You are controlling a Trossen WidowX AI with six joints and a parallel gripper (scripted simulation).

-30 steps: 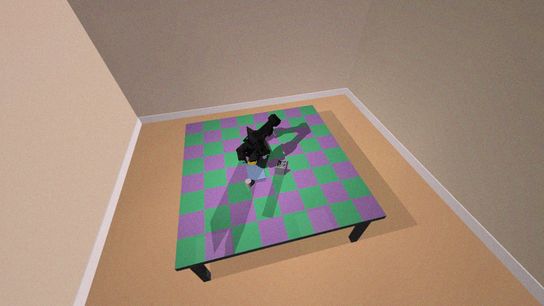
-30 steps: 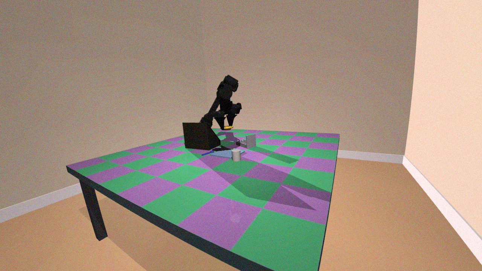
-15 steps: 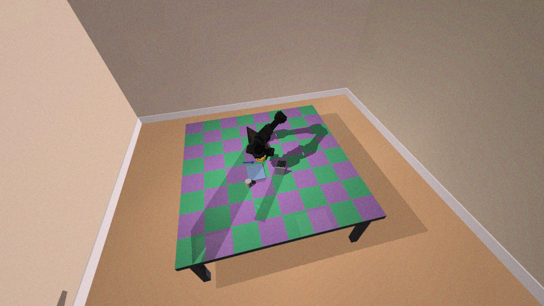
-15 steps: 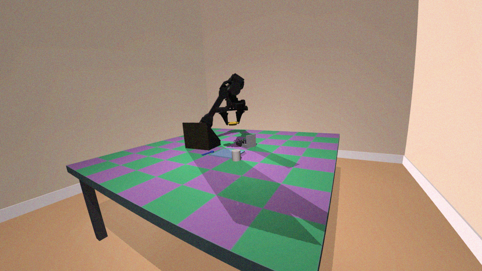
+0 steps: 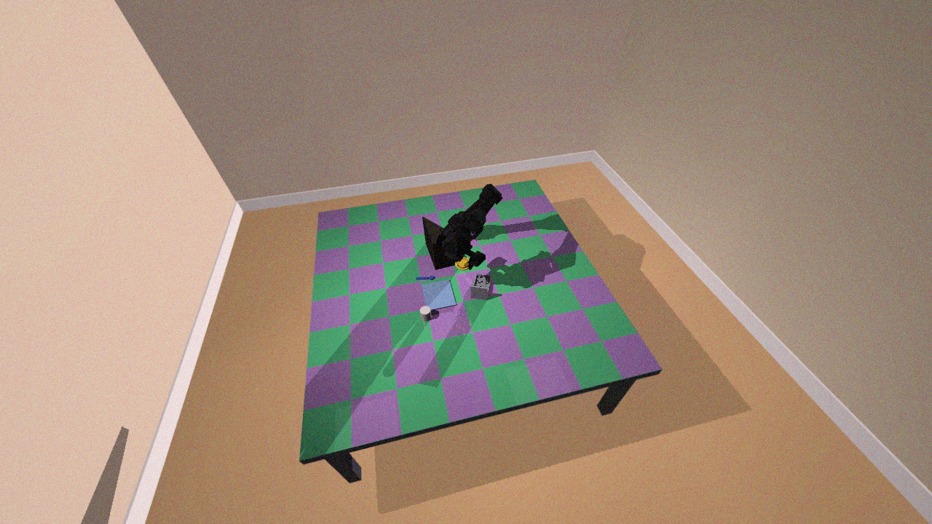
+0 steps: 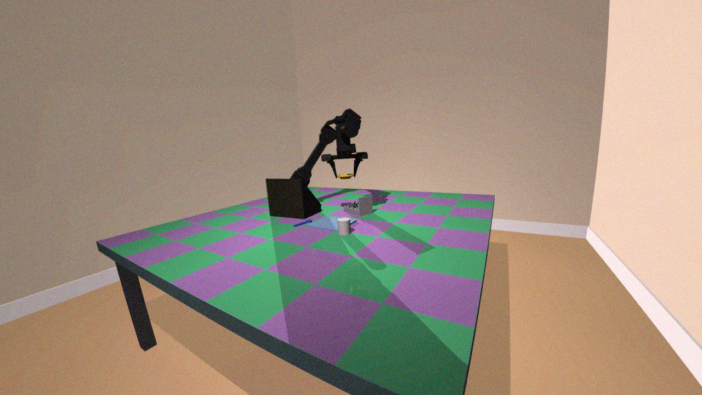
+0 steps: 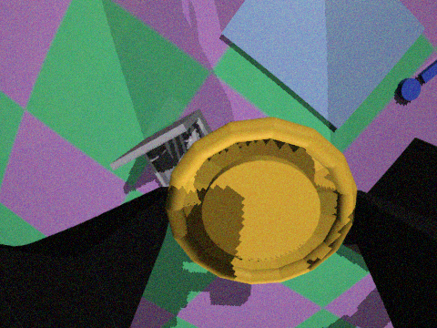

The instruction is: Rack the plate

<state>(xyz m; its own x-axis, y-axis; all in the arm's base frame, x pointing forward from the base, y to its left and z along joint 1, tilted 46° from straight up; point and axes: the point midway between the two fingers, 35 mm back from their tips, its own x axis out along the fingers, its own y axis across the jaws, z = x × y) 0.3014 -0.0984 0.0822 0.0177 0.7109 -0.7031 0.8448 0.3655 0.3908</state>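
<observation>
Right now the grey dish rack is 10 mm ahead of my gripper tip, 80 mm to the left of it and 140 mm below it. Also, from my gripper tip: yellow plate: 10 mm above; then blue spoon: 120 mm behind, 140 mm to the right, 160 mm below; then light blue mat: 10 mm behind, 120 mm to the right, 160 mm below.
</observation>
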